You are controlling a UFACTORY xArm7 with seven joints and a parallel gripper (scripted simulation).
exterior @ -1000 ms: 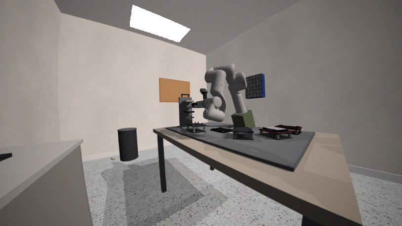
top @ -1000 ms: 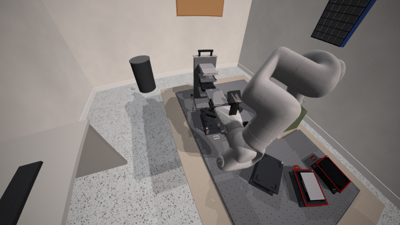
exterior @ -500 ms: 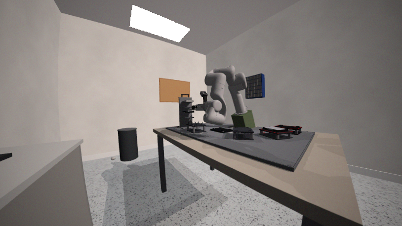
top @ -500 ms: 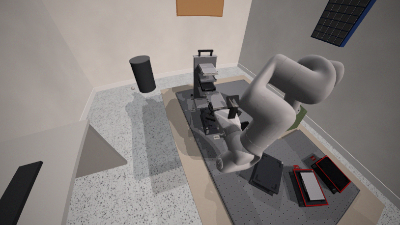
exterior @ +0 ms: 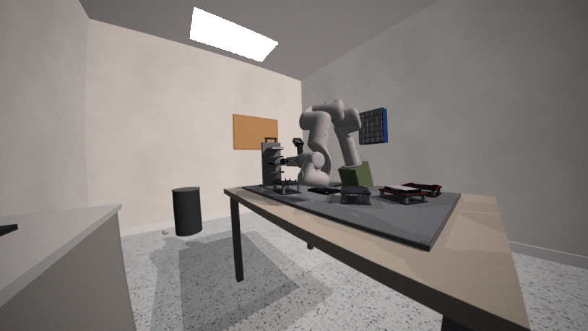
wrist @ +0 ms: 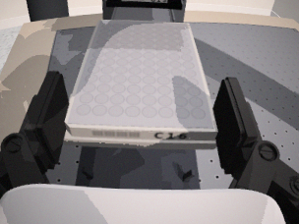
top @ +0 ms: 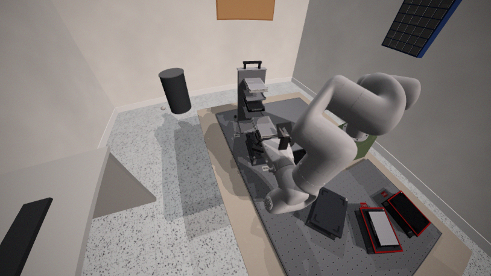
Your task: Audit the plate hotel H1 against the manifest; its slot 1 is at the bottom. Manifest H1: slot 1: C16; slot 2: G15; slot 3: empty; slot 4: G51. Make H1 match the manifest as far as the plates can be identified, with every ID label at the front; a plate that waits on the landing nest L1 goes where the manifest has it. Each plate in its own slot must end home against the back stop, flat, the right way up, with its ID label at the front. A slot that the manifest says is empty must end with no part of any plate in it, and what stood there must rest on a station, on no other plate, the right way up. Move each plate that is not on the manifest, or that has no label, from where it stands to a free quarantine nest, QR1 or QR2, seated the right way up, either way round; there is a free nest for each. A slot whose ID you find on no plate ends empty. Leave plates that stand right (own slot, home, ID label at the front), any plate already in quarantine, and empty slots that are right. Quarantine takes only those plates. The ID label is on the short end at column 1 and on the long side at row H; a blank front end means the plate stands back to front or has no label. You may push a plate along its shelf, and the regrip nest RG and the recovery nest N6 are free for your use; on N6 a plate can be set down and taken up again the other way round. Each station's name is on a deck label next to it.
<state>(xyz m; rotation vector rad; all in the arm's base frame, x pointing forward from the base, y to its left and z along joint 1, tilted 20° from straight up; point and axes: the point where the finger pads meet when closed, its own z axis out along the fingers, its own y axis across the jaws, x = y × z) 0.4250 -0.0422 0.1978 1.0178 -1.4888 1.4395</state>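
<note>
Right now the dark plate is 24 cm to the right of my hand and 2 cm below it. The rest, counted from my hand: red-framed nest (53 cm behind, 44 cm to the left, 15 cm below); RG label (18 cm below, 5 cm to the left); H1 deck label (19 cm to the right, 18 cm below, 9 cm ahead).
</note>
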